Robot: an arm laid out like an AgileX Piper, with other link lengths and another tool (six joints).
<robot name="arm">
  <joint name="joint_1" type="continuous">
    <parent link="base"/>
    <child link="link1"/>
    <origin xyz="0 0 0.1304" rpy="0 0 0"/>
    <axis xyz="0 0 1"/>
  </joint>
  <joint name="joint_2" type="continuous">
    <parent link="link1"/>
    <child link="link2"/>
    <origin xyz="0 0 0" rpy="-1.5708 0 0"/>
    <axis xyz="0 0 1"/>
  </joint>
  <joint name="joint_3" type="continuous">
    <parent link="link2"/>
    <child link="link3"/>
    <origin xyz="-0.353 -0.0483 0" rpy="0 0 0"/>
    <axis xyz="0 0 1"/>
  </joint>
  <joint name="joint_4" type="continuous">
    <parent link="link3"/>
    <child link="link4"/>
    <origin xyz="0.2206 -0.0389 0" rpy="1.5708 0 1.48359"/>
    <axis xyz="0 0 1"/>
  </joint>
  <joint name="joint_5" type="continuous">
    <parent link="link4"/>
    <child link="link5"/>
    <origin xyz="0 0 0" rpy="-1.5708 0 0"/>
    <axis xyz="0 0 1"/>
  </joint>
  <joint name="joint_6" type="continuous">
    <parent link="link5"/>
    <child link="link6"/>
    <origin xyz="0 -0.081 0" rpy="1.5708 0 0"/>
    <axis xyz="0 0 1"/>
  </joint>
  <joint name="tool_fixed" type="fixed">
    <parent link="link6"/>
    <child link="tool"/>
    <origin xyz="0.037 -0.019 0.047" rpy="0 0.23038 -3.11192"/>
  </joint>
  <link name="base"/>
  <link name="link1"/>
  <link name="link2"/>
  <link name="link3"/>
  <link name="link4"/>
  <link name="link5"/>
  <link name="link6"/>
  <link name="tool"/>
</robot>
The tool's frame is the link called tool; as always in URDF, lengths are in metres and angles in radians. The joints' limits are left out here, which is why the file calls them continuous.
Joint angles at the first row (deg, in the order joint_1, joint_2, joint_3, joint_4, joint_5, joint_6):
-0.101, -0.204, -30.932, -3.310, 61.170, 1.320
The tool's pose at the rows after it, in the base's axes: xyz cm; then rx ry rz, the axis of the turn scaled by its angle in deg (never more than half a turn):
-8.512 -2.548 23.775 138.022 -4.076 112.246
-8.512 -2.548 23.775 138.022 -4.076 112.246
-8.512 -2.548 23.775 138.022 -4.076 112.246
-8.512 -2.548 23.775 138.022 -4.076 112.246
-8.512 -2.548 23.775 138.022 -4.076 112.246
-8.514 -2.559 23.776 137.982 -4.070 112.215
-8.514 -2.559 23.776 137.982 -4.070 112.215
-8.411 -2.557 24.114 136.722 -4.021 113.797
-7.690 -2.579 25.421 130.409 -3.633 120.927
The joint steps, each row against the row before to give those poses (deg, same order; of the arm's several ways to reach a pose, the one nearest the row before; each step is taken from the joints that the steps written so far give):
0.000, 0.001, -0.001, -0.001, -0.001, 0.001
0.000, 0.000, 0.000, 0.000, 0.000, 0.000
0.000, 0.000, 0.000, 0.000, 0.000, 0.000
0.000, 0.000, 0.000, 0.000, 0.000, 0.000
0.000, 0.000, 0.000, 0.000, 0.000, 0.000
-0.001, -0.002, 0.001, -0.049, 0.002, -0.002
0.000, 0.000, 0.000, 0.000, 0.000, 0.000
0.002, 0.002, -0.368, -0.002, -0.938, 0.003
-0.001, 0.018, -0.529, -0.195, -5.625, -0.002

